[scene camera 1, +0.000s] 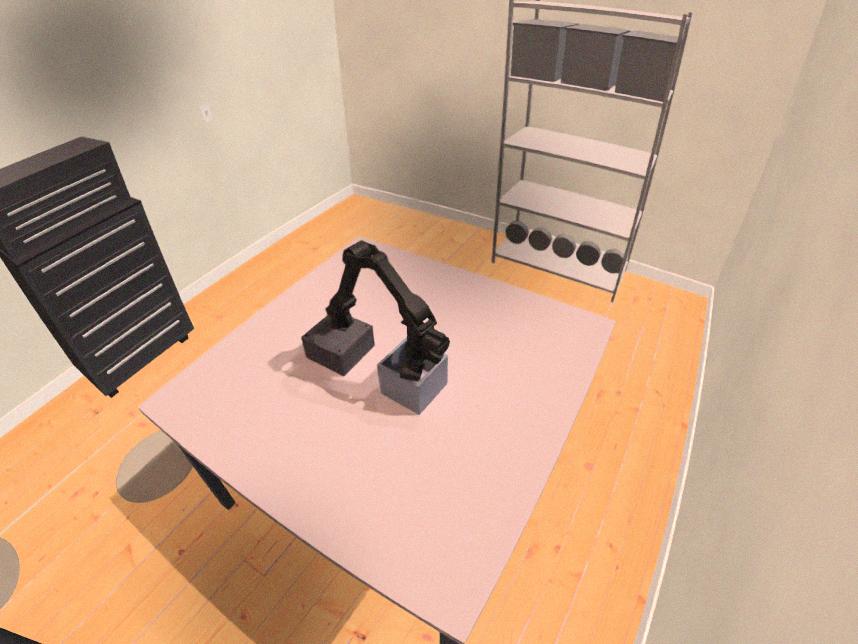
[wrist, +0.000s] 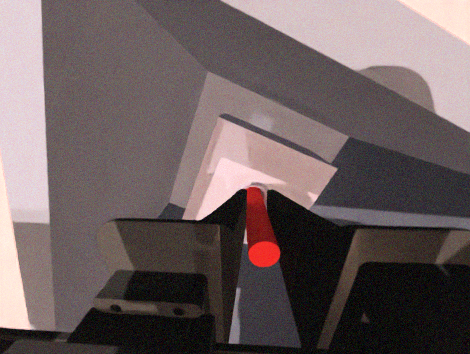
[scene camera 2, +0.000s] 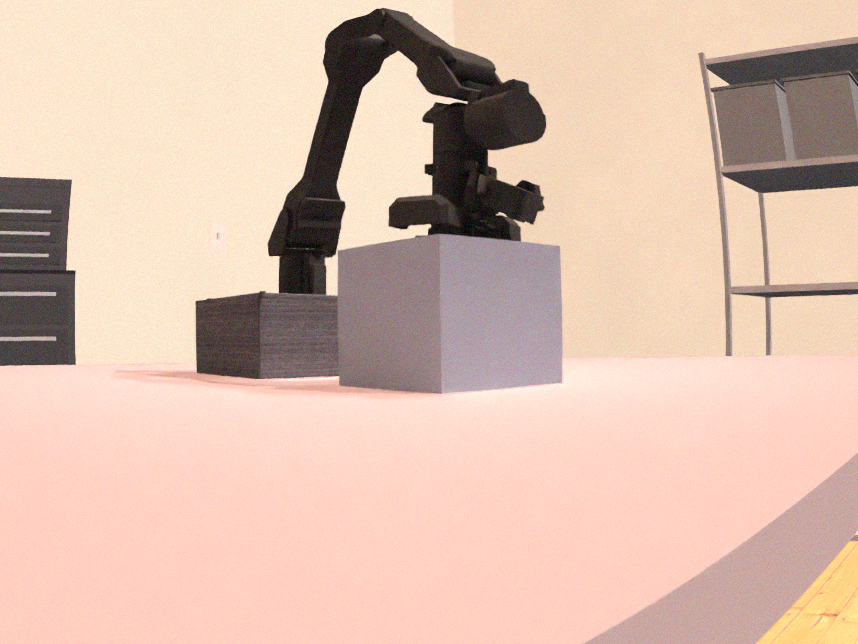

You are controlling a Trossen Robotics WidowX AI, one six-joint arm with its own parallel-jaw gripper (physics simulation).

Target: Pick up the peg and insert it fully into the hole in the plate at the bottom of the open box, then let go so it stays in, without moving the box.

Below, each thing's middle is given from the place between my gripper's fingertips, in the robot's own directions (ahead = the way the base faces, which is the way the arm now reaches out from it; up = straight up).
Scene:
My hand is 10 mm past the blue-grey box [scene camera 2: 440, 314] and 10 mm above it. From my hand the other things lie so: red peg [wrist: 263, 250]: 10 mm behind; then pale plate [wrist: 239, 155]: 10 mm behind, 40 mm below.

